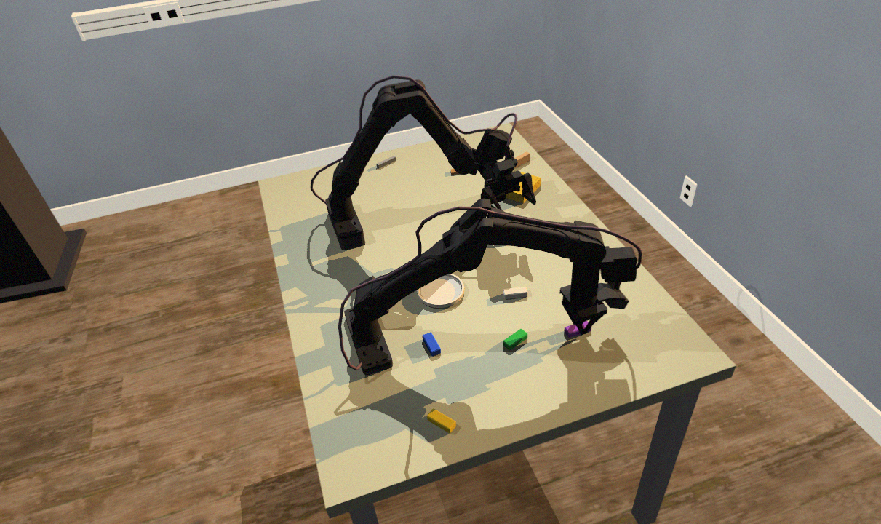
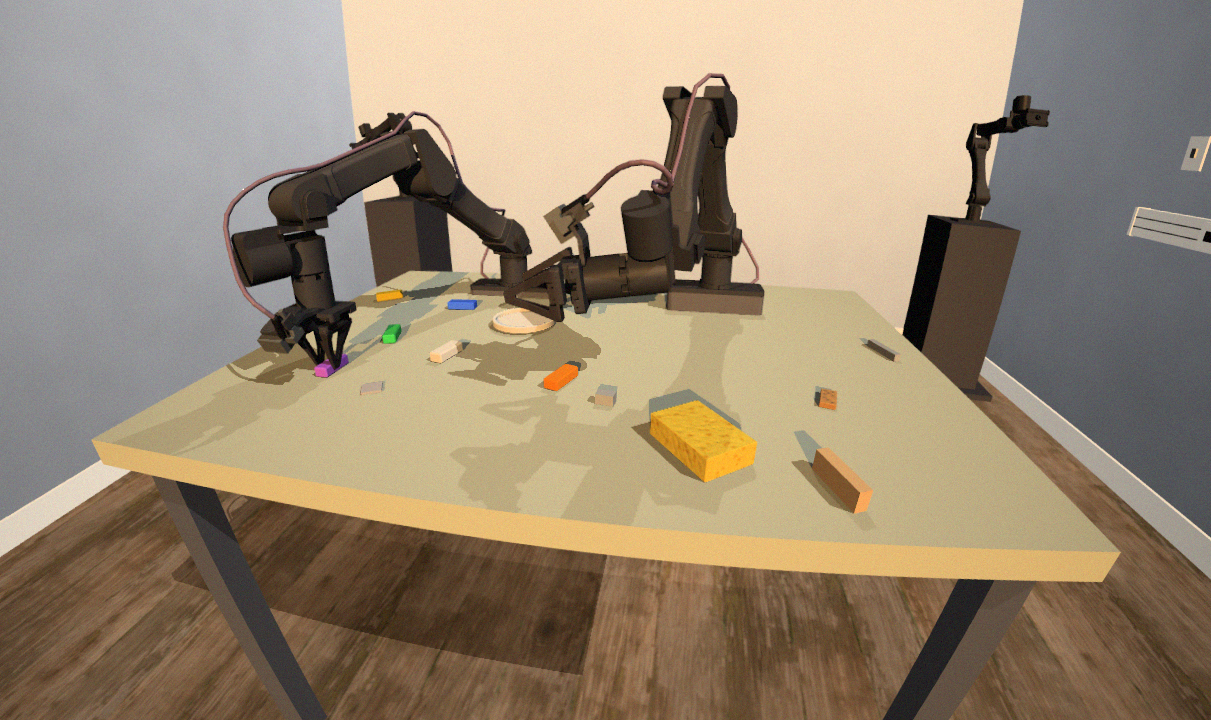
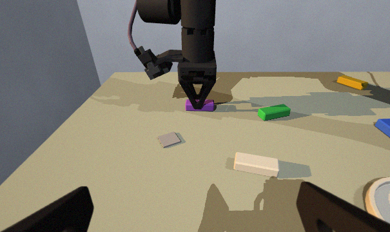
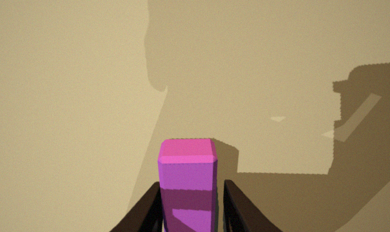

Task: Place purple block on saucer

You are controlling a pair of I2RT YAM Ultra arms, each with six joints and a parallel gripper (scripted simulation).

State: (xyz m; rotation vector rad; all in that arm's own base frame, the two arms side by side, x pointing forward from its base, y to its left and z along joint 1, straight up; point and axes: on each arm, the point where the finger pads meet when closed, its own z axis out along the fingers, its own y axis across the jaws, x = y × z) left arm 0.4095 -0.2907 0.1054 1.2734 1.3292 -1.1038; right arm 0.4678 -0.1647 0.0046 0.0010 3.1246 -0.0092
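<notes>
My right gripper is now 1 cm past the purple block and 1 cm above it. Round my right hand: grey tile: 3 cm ahead, 11 cm to the left, 1 cm below; then green block: 15 cm behind, 1 cm to the left, 1 cm below; then cream block: 10 cm behind, 16 cm to the left, 1 cm below.
</notes>
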